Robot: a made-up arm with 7 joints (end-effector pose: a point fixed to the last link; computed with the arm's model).
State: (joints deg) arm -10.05 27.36 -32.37 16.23 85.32 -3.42 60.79
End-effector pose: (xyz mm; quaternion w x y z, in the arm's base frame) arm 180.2 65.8 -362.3 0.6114 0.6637 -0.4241 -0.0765
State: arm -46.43 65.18 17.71 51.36 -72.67 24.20 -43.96
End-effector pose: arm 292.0 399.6 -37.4 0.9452 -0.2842 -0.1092 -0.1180
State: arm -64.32 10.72 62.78 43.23 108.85 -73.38 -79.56
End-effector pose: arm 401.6 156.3 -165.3 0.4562 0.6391 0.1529 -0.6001
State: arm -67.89 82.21 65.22 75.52 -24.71 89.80 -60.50
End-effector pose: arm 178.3 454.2 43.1 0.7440 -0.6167 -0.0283 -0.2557
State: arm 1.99 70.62 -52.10 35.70 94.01 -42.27 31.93
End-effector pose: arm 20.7 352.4 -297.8 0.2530 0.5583 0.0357 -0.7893
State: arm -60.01 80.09 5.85 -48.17 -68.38 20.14 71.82
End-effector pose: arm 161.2 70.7 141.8 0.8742 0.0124 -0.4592 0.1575
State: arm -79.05 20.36 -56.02 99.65 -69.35 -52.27 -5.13
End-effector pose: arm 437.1 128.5 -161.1 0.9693 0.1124 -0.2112 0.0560
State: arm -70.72 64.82 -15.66 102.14 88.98 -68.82 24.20
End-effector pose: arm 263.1 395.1 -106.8 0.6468 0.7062 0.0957 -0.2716
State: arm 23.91 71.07 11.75 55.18 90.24 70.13 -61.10
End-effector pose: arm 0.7 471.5 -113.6 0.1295 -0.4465 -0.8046 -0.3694
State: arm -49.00 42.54 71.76 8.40 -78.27 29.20 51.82
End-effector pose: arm 195.9 377.3 13.5 0.6613 -0.6157 -0.2070 0.3752
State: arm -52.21 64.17 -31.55 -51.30 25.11 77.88 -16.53
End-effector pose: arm 221.3 45.9 7.4 0.7868 0.6157 -0.0289 0.0327
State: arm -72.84 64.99 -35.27 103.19 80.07 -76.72 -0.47
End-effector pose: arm 258.2 398.3 -90.0 0.5328 0.6546 0.2629 -0.4674
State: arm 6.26 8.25 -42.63 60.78 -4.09 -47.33 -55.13
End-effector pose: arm -58.6 20.2 -455.0 0.6457 -0.1133 0.2844 -0.6995
